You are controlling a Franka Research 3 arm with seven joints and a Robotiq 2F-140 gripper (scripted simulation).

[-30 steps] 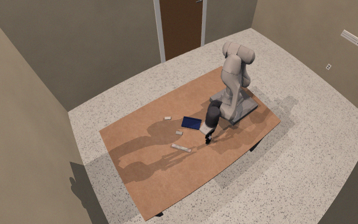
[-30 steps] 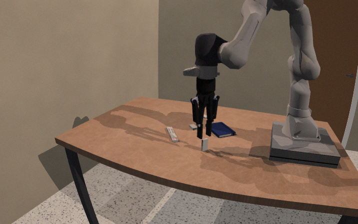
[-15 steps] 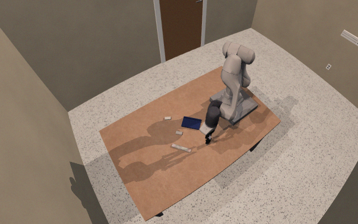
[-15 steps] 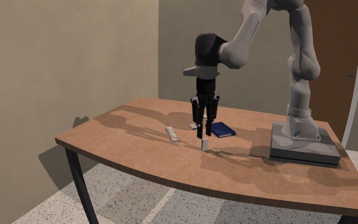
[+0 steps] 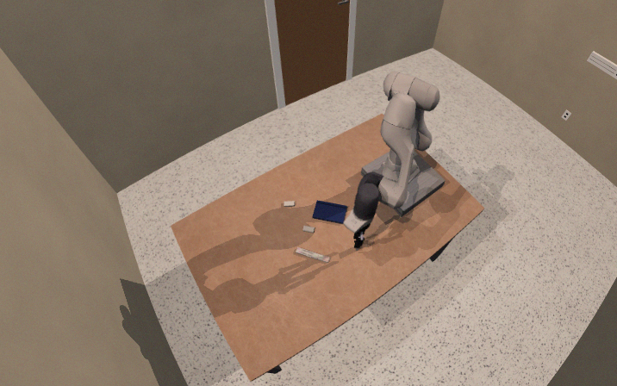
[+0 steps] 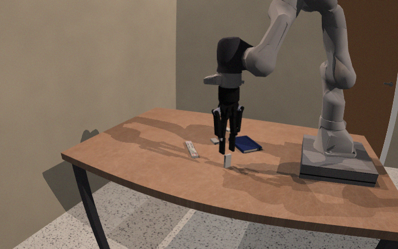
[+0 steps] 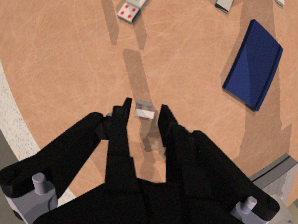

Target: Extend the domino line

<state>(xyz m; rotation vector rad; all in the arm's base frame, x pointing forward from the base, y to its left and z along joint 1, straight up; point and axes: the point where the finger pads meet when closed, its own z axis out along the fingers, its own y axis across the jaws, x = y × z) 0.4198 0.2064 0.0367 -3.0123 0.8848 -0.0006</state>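
The domino is 70 mm below my hand and 10 mm behind it. Round my hand: dark blue book (240 mm to the right, 90 mm below, 10 mm behind).
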